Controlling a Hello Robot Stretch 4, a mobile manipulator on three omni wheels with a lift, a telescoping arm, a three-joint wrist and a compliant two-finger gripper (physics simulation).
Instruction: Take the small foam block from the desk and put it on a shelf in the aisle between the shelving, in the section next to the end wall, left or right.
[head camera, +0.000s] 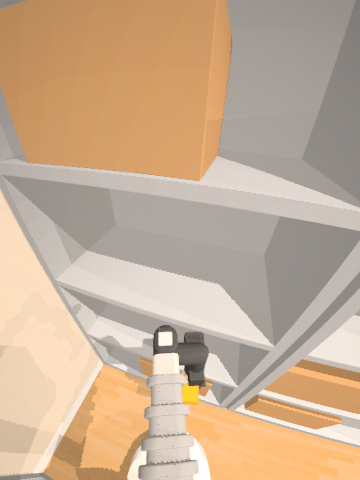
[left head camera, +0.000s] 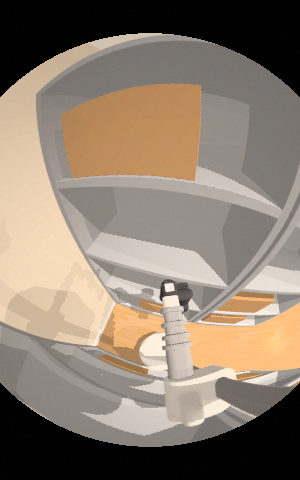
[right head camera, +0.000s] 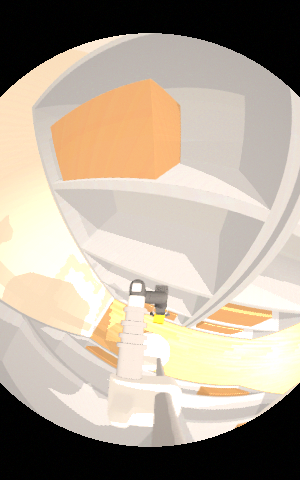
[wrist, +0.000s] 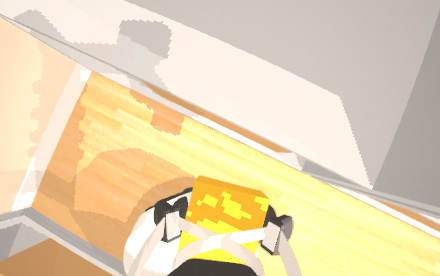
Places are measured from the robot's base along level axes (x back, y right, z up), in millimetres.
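Pixels of known places: gripper, between the fingertips: (wrist: 223, 215); robot's base, origin of its link: (left head camera: 159, 350) (right head camera: 148, 350).
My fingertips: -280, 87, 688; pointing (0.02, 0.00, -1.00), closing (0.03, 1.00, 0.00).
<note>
Ahead of a thing's pixels: the offset from my fingertips to its middle, as dx, dy, dz. Level surfaces: height alone.
The small yellow foam block @(+13, -2, +21) (head camera: 190, 394) (right head camera: 159, 318) (wrist: 227, 205) is between the fingertips of my gripper (wrist: 223, 215), which is shut on it. The block hangs below the dark wrist, above the floor and in front of the shelving. The section next to the end wall (head camera: 30, 310) (left head camera: 45, 260) has a bare middle shelf @(dz +274) (head camera: 165, 285) (left head camera: 155, 250) (right head camera: 145, 255), which lies beyond the gripper. In the wrist view a pale shelf board @(dz -183) (wrist: 240, 100) spans the area ahead of the block. The block is hard to make out in the left head view.
A large cardboard box @(-354, -174, +866) (head camera: 110, 90) (left head camera: 135, 135) (right head camera: 110, 135) stands on the upper shelf. An upright post (head camera: 300, 325) bounds the section on the right. More boxes lie on low shelves, one at the wrist view's lower left (wrist: 55, 260). Shelving also stands behind the arm.
</note>
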